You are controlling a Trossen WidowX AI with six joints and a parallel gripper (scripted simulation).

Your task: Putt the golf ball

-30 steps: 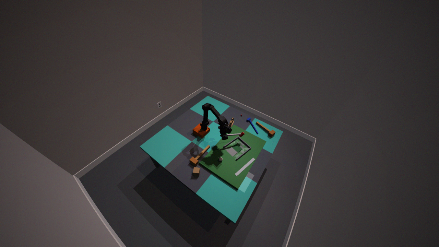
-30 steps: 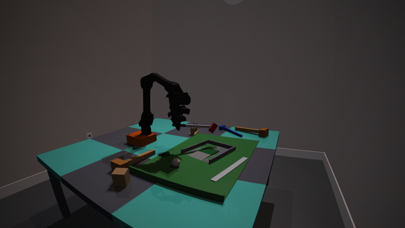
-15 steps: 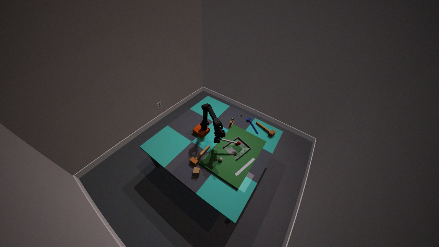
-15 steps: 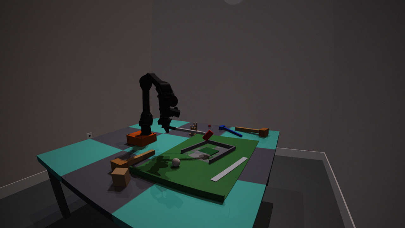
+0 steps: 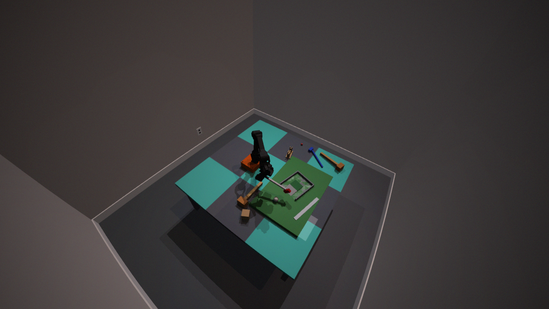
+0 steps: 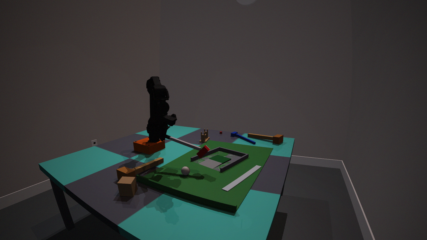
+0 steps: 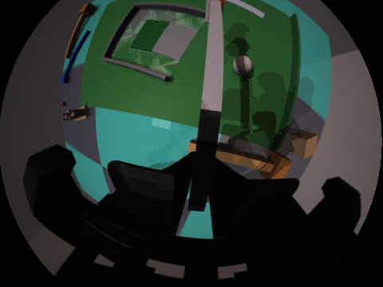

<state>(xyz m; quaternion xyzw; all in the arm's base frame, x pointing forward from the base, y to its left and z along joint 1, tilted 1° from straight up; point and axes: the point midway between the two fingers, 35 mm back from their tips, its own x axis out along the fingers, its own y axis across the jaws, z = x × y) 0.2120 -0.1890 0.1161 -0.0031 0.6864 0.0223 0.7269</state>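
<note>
Now: gripper tip 12 cm short of the red putter and 1 cm to the right of it. The rest, counted from my gripper tip: white golf ball (17 cm ahead, 7 cm to the right, 11 cm below); then green mat (26 cm ahead, 12 cm to the left, 13 cm below); then wooden cube (3 cm ahead, 32 cm to the right, 10 cm below).
</note>
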